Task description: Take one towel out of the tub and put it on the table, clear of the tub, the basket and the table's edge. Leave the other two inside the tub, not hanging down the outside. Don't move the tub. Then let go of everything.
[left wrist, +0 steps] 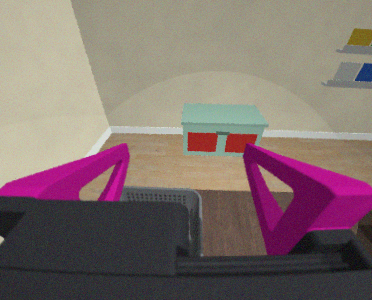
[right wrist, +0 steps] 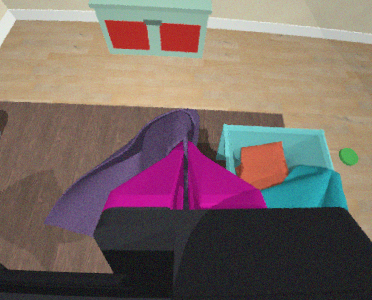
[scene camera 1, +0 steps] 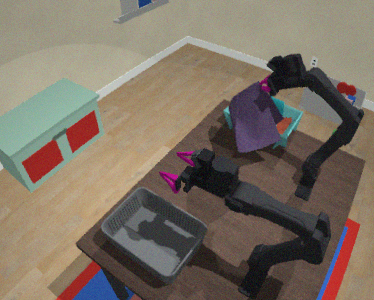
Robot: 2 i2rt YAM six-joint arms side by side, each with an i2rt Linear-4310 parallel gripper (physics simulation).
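Observation:
A purple towel (scene camera 1: 252, 120) (right wrist: 107, 185) hangs from my right gripper (scene camera 1: 263, 85) (right wrist: 185, 149), which is shut on it. In scene camera 1 the towel hangs in front of the left part of the turquoise tub (scene camera 1: 294, 129) (right wrist: 305, 146); in the right wrist view it spreads left of the tub, over the table (scene camera 1: 280, 185) (left wrist: 225, 220) (right wrist: 30, 150). An orange towel (scene camera 1: 284, 125) (right wrist: 262, 165) lies in the tub. A teal towel (scene camera 1: 276, 105) (right wrist: 310, 187) is bunched at the tub; its lower part is hidden. My left gripper (scene camera 1: 170, 164) (left wrist: 186, 149) is open and empty above the table.
A grey basket (scene camera 1: 187, 257) (left wrist: 195, 215) stands at the near left of the table in scene camera 1. The left arm reaches across the table between basket and tub. A green cabinet (scene camera 1: 50, 110) (left wrist: 222, 115) (right wrist: 155, 10) stands on the floor beyond the table.

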